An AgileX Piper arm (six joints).
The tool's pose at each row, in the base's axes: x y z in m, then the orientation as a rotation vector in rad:
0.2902 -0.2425 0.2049 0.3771 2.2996 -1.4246
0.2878 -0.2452 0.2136 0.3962 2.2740 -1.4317
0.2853 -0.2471 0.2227 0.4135 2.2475 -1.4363
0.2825 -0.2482 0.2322 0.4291 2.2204 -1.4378
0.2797 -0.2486 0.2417 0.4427 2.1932 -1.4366
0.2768 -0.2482 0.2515 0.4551 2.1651 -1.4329
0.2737 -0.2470 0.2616 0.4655 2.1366 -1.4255
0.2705 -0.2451 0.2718 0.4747 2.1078 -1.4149
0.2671 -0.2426 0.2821 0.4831 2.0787 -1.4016
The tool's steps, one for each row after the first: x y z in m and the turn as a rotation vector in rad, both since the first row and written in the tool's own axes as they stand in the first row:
-0.0020 -0.0091 -0.0015 0.0146 -0.0082 0.0195
-0.0042 -0.0181 -0.0039 0.0278 -0.0185 0.0394
-0.0062 -0.0273 -0.0072 0.0389 -0.0306 0.0598
-0.0083 -0.0362 -0.0112 0.0482 -0.0444 0.0804
-0.0104 -0.0450 -0.0160 0.0560 -0.0600 0.1017
-0.0124 -0.0537 -0.0217 0.0613 -0.0778 0.1237
-0.0144 -0.0623 -0.0280 0.0645 -0.0972 0.1466
-0.0162 -0.0707 -0.0350 0.0659 -0.1179 0.1703

